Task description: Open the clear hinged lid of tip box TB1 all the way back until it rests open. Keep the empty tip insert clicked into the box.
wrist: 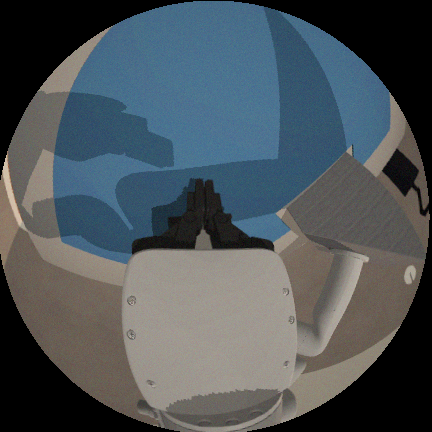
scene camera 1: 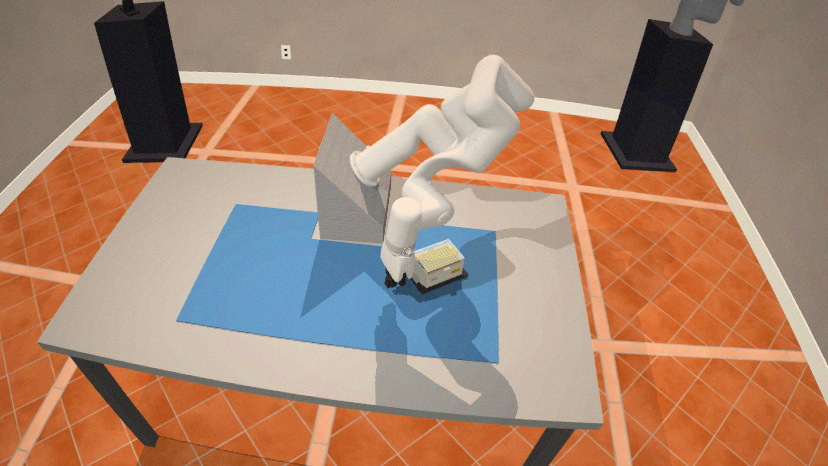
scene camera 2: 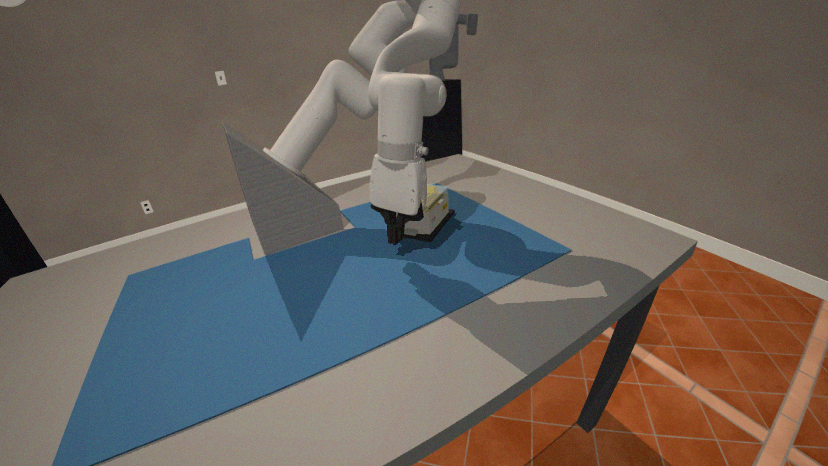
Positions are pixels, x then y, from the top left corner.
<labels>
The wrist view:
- gripper: 202, 190
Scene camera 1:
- gripper: 390, 284
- clear lid: 440, 256
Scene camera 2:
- gripper: 395, 241
</labels>
